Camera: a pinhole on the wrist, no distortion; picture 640 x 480 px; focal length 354.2 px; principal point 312.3 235.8 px. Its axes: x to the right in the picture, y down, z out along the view. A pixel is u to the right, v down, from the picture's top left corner.
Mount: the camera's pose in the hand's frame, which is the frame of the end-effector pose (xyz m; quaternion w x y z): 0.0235 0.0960 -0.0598 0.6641 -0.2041 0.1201 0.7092
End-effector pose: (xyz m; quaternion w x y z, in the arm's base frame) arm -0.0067 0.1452 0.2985 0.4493 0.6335 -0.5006 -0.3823
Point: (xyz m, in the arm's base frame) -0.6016 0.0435 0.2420
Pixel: 158 222
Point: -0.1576 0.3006 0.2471
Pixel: outside the picture
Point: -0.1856 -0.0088 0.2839
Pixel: 32 37
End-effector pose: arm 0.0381 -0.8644 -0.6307 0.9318 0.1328 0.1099 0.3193
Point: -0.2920 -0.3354 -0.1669
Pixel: 589 182
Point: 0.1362 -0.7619 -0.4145
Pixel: 111 55
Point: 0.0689 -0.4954 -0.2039
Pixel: 375 51
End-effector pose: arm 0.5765 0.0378 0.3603 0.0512 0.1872 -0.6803 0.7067
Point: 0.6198 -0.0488 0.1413
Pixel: 361 408
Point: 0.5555 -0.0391 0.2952
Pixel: 55 238
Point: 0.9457 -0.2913 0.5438
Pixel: outside the picture
